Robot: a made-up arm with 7 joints. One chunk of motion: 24 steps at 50 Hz.
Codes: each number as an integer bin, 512 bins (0 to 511) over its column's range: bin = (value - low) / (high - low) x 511, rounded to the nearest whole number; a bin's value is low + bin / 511 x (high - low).
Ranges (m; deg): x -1.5..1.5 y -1.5..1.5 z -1.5..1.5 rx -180..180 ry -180..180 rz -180..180
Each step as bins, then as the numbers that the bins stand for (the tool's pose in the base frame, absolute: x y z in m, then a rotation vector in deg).
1 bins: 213 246 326 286 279 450
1 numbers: -0.2495 -0.0558 0.4139 21.49 16.56 137.03
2 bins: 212 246 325 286 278 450
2 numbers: -0.2554 -0.0558 0.4080 21.49 15.85 137.03
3 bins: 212 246 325 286 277 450
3 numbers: -0.2554 -0.0558 0.4080 21.49 15.15 137.03
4 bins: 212 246 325 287 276 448
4 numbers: -0.2554 -0.0558 0.4080 22.19 14.44 135.62
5 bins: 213 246 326 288 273 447
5 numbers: -0.2495 -0.0558 0.4139 22.90 12.33 134.91
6 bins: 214 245 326 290 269 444
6 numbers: -0.2436 -0.0616 0.4139 24.31 9.51 132.80
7 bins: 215 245 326 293 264 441
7 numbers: -0.2378 -0.0616 0.4139 26.42 5.99 130.68
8 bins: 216 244 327 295 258 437
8 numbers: -0.2319 -0.0675 0.4198 27.83 1.76 127.87
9 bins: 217 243 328 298 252 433
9 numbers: -0.2260 -0.0734 0.4256 29.94 -2.47 125.05
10 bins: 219 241 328 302 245 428
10 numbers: -0.2143 -0.0851 0.4256 32.76 -7.40 121.53
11 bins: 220 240 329 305 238 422
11 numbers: -0.2084 -0.0910 0.4315 34.87 -12.33 117.30
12 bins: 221 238 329 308 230 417
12 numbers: -0.2025 -0.1027 0.4315 36.99 -17.96 113.78
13 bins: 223 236 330 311 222 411
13 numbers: -0.1908 -0.1145 0.4374 39.10 -23.60 109.55
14 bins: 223 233 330 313 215 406
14 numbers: -0.1908 -0.1321 0.4374 40.51 -28.53 106.03
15 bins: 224 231 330 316 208 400
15 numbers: -0.1849 -0.1438 0.4374 42.62 -33.46 101.80
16 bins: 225 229 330 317 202 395
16 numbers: -0.1791 -0.1556 0.4374 43.33 -37.69 98.28
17 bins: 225 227 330 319 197 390
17 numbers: -0.1791 -0.1673 0.4374 44.74 -41.21 94.76
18 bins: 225 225 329 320 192 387
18 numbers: -0.1791 -0.1791 0.4315 45.44 -44.74 92.64
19 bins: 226 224 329 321 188 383
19 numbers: -0.1732 -0.1849 0.4315 46.14 -47.55 89.82
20 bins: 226 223 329 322 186 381
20 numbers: -0.1732 -0.1908 0.4315 46.85 -48.96 88.41
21 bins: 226 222 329 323 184 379
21 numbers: -0.1732 -0.1967 0.4315 47.55 -50.37 87.01
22 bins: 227 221 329 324 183 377
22 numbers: -0.1673 -0.2025 0.4315 48.26 -51.08 85.60
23 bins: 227 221 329 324 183 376
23 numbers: -0.1673 -0.2025 0.4315 48.26 -51.08 84.89
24 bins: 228 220 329 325 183 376
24 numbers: -0.1614 -0.2084 0.4315 48.96 -51.08 84.89
